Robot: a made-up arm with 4 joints.
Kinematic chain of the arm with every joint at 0, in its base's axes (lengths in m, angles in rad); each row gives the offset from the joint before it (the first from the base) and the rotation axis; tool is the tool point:
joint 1: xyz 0 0 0.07 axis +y
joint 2: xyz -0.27 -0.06 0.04 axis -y
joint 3: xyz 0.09 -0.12 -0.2 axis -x
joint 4: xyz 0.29 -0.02 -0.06 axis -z
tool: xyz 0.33 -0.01 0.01
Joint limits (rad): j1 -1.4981..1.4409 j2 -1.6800..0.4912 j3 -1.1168..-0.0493 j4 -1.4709..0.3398
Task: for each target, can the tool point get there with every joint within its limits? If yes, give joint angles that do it. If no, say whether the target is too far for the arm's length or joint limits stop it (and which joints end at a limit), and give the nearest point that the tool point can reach.
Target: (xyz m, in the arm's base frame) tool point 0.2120 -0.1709 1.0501
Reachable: no: joint limits stop it (at a limit: joint 2, joint 3) | nearest point 0.1065 -0.1838 0.5625 | short by 0.499 m
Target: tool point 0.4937 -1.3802 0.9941
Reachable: no: too far | nearest point 0.2252 -0.3168 0.4916 | short by 1.206 m
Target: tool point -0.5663 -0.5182 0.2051
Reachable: no: joint limits stop it (at a limit: joint 1, joint 3, joint 4) | nearest point -0.7090 -0.3168 0.1707 | short by 0.249 m
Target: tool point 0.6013 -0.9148 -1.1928
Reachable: no: too far | nearest point 0.3735 -0.3099 -0.7144 | short by 0.804 m
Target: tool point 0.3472 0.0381 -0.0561
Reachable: yes | joints 0.1154 0.0980 -0.2936 -0.8126
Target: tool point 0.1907 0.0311 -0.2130
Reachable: yes | joints 1.0090 0.1311 -0.6261 -0.8636
